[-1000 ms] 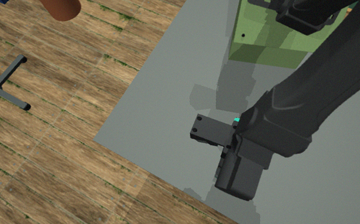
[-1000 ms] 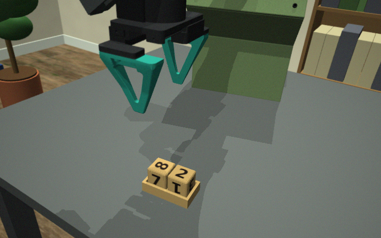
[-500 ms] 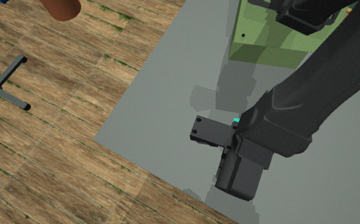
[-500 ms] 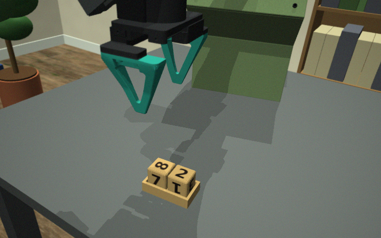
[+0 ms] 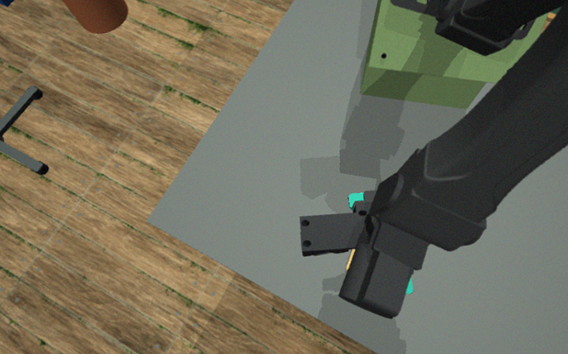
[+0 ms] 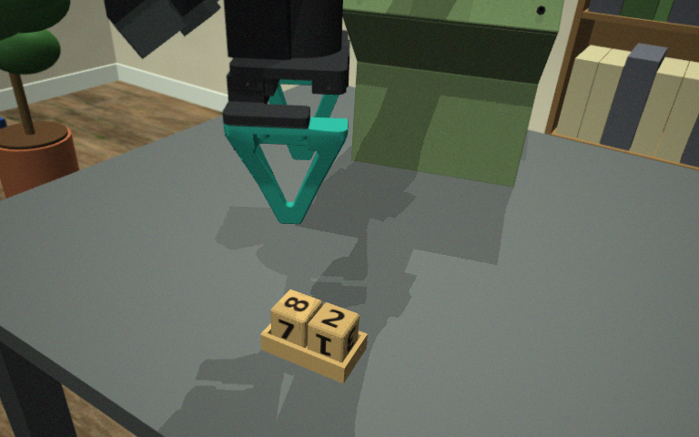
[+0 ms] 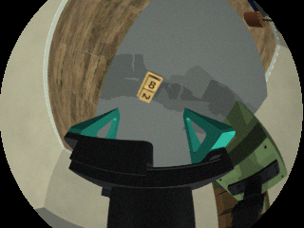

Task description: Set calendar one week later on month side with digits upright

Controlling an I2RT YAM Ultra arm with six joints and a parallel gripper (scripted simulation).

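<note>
My gripper is now 20 mm to the right of the tray and 150 mm above it.
</note>
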